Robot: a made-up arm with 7 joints.
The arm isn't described. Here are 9 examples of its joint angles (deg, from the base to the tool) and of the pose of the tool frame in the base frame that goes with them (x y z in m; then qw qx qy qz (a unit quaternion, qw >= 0)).
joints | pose
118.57 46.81 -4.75 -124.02 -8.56 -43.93 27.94 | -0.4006 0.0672 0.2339 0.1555 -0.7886 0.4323 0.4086
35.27 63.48 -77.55 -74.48 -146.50 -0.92 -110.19 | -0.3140 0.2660 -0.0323 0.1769 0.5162 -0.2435 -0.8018
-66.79 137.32 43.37 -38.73 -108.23 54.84 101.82 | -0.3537 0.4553 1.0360 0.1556 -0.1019 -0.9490 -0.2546
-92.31 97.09 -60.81 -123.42 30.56 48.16 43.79 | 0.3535 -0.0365 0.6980 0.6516 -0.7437 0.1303 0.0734
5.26 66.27 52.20 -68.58 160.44 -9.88 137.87 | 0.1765 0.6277 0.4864 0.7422 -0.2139 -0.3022 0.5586
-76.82 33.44 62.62 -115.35 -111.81 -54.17 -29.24 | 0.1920 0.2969 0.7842 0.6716 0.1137 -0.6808 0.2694
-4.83 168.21 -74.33 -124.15 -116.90 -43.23 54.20 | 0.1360 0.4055 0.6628 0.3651 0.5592 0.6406 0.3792
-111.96 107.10 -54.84 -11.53 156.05 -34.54 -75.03 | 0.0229 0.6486 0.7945 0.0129 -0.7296 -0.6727 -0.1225
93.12 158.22 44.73 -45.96 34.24 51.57 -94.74 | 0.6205 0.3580 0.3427 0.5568 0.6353 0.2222 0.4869
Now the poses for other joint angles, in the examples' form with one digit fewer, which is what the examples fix.
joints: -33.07 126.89 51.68 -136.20 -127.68 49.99 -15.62
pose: 0.037 -0.122 0.891 0.163 -0.314 0.927 0.127
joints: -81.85 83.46 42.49 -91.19 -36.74 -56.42 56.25
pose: 0.025 0.320 0.989 0.748 -0.175 -0.296 -0.567
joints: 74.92 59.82 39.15 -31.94 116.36 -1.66 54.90
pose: -0.403 0.581 0.418 0.162 0.715 0.676 0.074
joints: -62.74 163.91 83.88 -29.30 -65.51 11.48 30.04
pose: -0.578 0.181 0.971 0.185 -0.267 -0.931 -0.165
